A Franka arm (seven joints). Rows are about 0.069 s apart.
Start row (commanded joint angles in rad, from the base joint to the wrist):
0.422 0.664 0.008 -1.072 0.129 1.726 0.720
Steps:
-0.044 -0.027 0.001 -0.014 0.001 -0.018 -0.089
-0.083 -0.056 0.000 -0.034 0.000 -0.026 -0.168
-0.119 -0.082 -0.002 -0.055 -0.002 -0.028 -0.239
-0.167 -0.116 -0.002 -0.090 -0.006 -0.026 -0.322
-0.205 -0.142 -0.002 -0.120 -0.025 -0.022 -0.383
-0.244 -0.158 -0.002 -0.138 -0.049 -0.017 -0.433
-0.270 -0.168 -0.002 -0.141 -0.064 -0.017 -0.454
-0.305 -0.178 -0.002 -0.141 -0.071 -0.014 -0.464
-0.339 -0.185 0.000 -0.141 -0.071 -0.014 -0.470
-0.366 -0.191 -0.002 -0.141 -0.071 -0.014 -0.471
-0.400 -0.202 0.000 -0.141 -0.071 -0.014 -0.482
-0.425 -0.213 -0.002 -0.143 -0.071 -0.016 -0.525
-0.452 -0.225 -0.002 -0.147 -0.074 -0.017 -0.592
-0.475 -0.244 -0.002 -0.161 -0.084 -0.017 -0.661
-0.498 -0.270 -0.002 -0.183 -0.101 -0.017 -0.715
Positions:
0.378 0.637 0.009 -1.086 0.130 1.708 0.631
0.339 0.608 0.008 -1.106 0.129 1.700 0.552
0.303 0.582 0.006 -1.127 0.127 1.698 0.481
0.255 0.548 0.006 -1.162 0.123 1.700 0.398
0.217 0.522 0.006 -1.192 0.104 1.704 0.337
0.178 0.506 0.006 -1.210 0.080 1.709 0.287
0.152 0.496 0.006 -1.213 0.065 1.709 0.266
0.117 0.486 0.006 -1.213 0.058 1.712 0.256
0.083 0.479 0.008 -1.213 0.058 1.712 0.250
0.056 0.473 0.006 -1.213 0.058 1.712 0.249
0.022 0.462 0.008 -1.213 0.058 1.712 0.238
-0.003 0.451 0.006 -1.215 0.058 1.710 0.195
-0.030 0.439 0.006 -1.219 0.055 1.709 0.128
-0.053 0.420 0.006 -1.233 0.045 1.709 0.059
-0.076 0.394 0.006 -1.255 0.028 1.709 0.005

